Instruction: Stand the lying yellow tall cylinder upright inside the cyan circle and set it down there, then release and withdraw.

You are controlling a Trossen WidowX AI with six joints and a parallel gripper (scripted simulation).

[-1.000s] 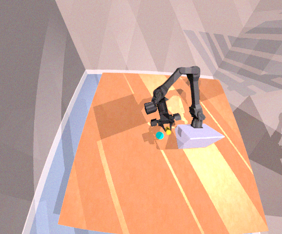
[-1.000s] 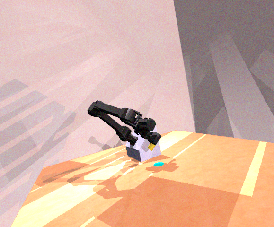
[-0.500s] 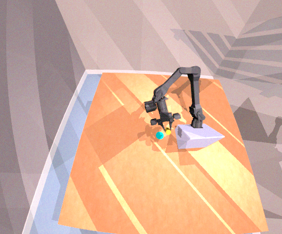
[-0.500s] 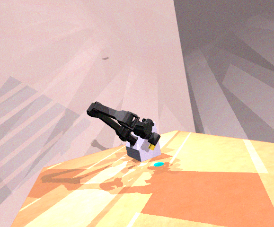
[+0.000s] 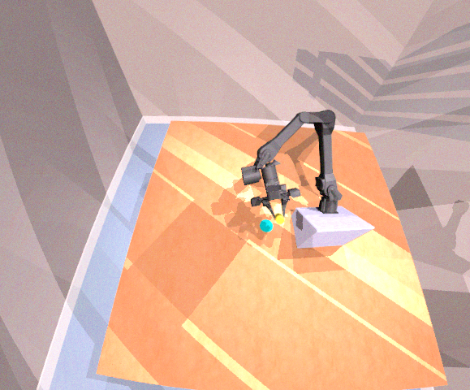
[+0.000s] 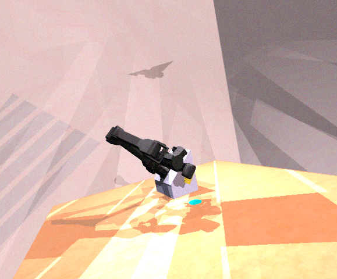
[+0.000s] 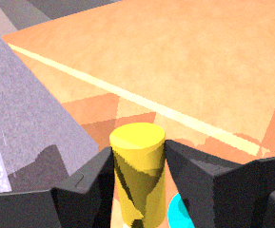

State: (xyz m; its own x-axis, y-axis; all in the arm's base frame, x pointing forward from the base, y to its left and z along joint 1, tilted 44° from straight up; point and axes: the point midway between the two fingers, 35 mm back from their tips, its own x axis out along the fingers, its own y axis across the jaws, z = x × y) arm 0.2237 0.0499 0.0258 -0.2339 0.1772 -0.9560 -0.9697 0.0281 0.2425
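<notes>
Right now my gripper tip is 14 cm above the cyan circle, 3 cm short of it and 2 cm to the left of it. Also, from my gripper tip: yellow tall cylinder (2 cm below, 1 cm to the right).
</notes>
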